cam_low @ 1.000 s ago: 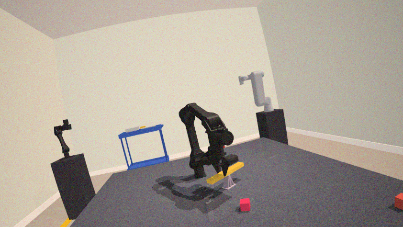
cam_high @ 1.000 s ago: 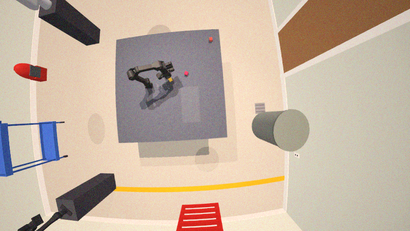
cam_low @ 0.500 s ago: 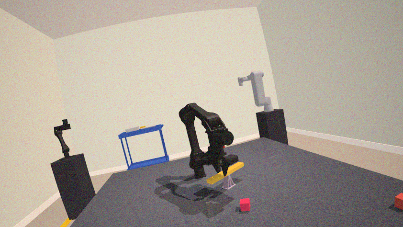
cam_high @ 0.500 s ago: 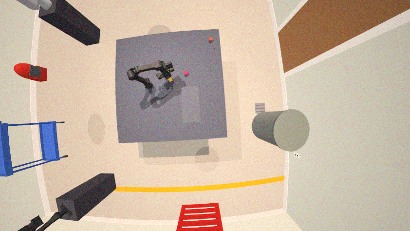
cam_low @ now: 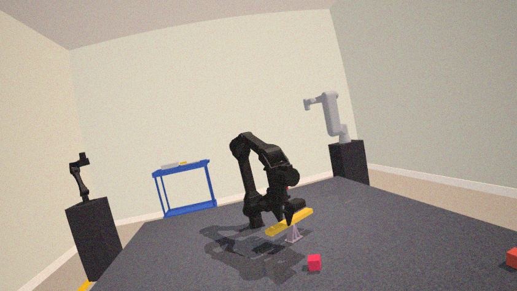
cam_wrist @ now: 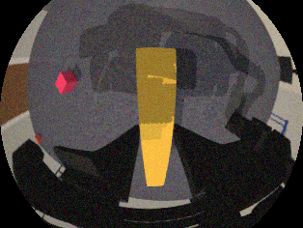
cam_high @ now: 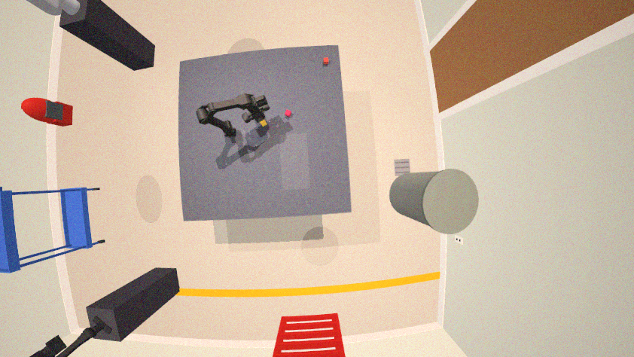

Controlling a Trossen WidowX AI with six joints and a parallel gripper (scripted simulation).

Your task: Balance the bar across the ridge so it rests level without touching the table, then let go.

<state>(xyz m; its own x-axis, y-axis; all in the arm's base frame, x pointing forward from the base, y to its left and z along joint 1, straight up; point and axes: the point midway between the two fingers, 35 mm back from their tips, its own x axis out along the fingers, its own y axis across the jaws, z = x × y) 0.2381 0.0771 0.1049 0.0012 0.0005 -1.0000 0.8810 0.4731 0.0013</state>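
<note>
The bar is 30 mm to the left of my gripper tip and 10 mm behind it. From my gripper tip the other things lie so: pink cube 200 mm ahead, 50 mm below, 20 mm to the left.
</note>
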